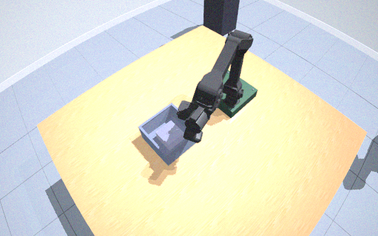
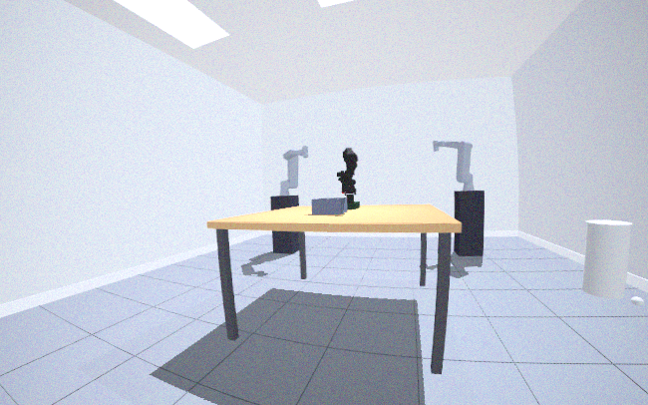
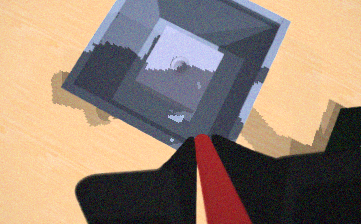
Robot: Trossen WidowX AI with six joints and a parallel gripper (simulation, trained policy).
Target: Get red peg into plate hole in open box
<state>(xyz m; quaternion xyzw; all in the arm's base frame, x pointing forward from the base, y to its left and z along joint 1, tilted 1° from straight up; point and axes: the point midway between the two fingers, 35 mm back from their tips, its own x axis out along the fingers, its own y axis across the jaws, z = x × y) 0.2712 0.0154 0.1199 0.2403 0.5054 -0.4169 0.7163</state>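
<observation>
Now: gripper tip 6 cm short of the plate, 8 cm to the left of it and 9 cm above it. Round my gripper tip: blue-grey box: 6 cm ahead, 8 cm to the right, 11 cm below; then red peg: 1 cm to the left, 3 cm above.
</observation>
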